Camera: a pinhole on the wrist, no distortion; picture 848 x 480 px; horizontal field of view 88.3 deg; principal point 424.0 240.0 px. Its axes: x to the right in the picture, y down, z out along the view. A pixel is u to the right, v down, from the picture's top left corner.
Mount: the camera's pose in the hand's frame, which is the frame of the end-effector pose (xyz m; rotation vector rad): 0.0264 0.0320 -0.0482 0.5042 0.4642 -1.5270
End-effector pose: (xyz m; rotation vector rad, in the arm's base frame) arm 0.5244 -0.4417 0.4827 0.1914 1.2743 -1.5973
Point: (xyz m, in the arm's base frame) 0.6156 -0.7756 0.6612
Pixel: 253 270
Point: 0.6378 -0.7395 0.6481
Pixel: 225 244
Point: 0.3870 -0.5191 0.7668
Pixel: 646 113
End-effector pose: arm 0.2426 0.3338 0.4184 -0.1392 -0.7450 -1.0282
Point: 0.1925 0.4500 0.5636
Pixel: 49 164
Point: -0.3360 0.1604 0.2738
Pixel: 803 108
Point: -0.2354 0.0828 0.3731
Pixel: 798 238
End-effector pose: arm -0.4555 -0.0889 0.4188 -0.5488 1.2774 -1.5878
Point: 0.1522 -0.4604 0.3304
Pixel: outside the picture
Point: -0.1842 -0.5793 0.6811
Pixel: 278 431
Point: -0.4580 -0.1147 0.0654
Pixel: behind the camera
